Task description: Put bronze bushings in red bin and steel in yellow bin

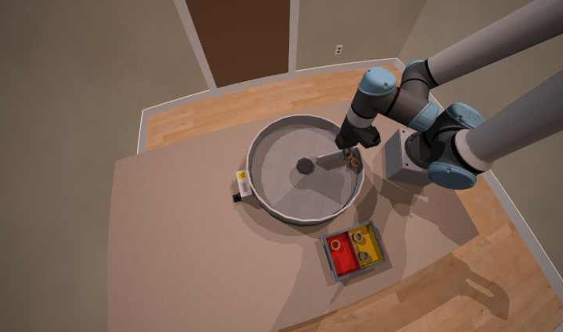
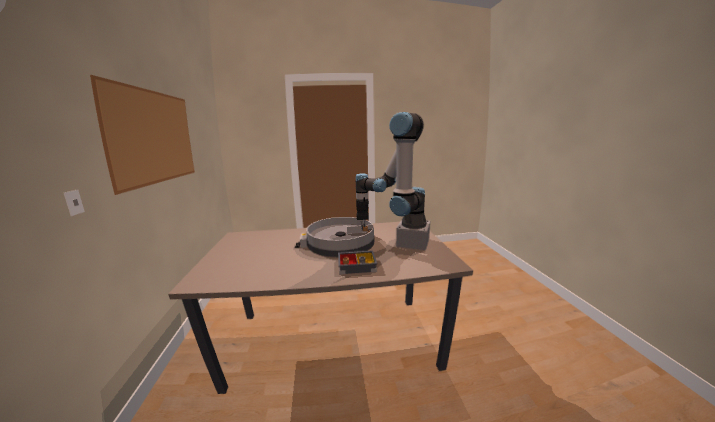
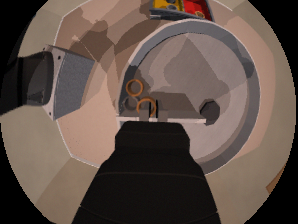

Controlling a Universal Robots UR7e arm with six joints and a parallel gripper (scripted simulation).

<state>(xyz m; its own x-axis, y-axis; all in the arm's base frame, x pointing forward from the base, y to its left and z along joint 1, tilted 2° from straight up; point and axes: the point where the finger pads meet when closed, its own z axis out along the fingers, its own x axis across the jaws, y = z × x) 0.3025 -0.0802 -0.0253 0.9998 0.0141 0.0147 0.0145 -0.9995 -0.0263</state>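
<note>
Now: hand 8 cm short of the red bin, 31 cm to the right of it and 7 cm above it. From my hand the other things lie so: turntable 14 cm ahead, 2 cm to the right, 5 cm below.
</note>
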